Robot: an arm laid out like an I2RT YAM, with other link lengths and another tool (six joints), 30 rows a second.
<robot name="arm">
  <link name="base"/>
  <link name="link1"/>
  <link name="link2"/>
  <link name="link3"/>
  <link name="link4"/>
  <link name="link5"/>
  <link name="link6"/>
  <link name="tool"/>
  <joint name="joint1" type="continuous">
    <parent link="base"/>
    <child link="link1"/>
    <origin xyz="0 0 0.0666" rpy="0 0 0"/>
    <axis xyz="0 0 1"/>
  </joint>
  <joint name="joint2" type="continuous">
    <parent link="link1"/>
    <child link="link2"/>
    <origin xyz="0.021 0.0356 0.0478" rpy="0 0 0"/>
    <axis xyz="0 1 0"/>
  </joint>
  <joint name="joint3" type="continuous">
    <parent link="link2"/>
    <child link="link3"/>
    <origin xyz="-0.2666 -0.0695 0" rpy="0 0 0"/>
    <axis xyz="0 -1 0"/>
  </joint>
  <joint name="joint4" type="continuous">
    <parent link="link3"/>
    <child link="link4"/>
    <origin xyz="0.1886 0.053 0.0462" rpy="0 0 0"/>
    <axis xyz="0 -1 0"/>
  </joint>
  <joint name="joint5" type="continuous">
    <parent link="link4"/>
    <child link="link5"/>
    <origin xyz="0.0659 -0.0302 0.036" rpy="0 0 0"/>
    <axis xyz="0 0 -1"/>
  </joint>
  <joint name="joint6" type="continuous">
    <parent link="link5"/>
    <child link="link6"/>
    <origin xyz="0.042 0 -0.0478" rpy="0 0 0"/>
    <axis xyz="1 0 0"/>
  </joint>
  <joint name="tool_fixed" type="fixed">
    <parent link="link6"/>
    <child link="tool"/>
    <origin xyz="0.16 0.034 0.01" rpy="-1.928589 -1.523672 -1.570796"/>
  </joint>
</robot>
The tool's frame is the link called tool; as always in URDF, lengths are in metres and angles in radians. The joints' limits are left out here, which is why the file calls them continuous.
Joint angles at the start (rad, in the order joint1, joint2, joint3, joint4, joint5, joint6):
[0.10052 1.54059 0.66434 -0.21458 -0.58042 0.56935]
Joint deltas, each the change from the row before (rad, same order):
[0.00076 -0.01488 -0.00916 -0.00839 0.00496 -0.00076]
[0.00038 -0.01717 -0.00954 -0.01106 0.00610 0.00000]
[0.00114 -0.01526 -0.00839 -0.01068 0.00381 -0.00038]
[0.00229 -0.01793 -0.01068 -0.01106 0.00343 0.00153]
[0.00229 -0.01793 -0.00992 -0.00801 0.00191 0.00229]
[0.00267 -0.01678 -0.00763 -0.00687 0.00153 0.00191]
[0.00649 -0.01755 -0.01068 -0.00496 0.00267 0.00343]
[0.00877 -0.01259 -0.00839 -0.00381 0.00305 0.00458]
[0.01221 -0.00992 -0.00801 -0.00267 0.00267 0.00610]
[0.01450 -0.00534 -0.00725 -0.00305 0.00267 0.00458]
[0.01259 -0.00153 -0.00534 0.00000 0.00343 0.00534]
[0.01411 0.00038 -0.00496 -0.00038 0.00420 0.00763]
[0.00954 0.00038 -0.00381 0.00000 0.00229 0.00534]
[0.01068 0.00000 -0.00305 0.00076 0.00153 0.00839]
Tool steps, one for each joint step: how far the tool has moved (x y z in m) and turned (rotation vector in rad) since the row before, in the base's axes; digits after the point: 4 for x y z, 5 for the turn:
[-0.0036 -0.0009 -0.0001 -0.00490 0.00177 -0.00096]
[-0.0039 -0.0013 -0.0001 -0.00574 0.00286 -0.00241]
[-0.0039 -0.0007 -0.0001 -0.00389 0.00323 -0.00031]
[-0.0047 -0.0004 -0.0001 -0.00294 0.00435 -0.00041]
[-0.0040 -0.0002 0.0006 -0.00096 0.00112 -0.00030]
[-0.0032 0.0001 0.0010 -0.00050 -0.00133 0.00054]
[-0.0041 0.0007 0.0004 -0.00105 -0.00022 0.00269]
[-0.0037 0.0012 -0.0001 -0.00119 0.00189 0.00392]
[-0.0039 0.0021 -0.0005 -0.00054 0.00392 0.00637]
[-0.0044 0.0025 -0.0014 -0.00168 0.00718 0.00981]
[-0.0030 0.0020 -0.0015 -0.00205 0.00634 0.00697]
[-0.0032 0.0022 -0.0020 -0.00251 0.00937 0.00639]
[-0.0023 0.0015 -0.0014 -0.00131 0.00680 0.00442]
[-0.0021 0.0018 -0.0009 0.00046 0.00680 0.00352]

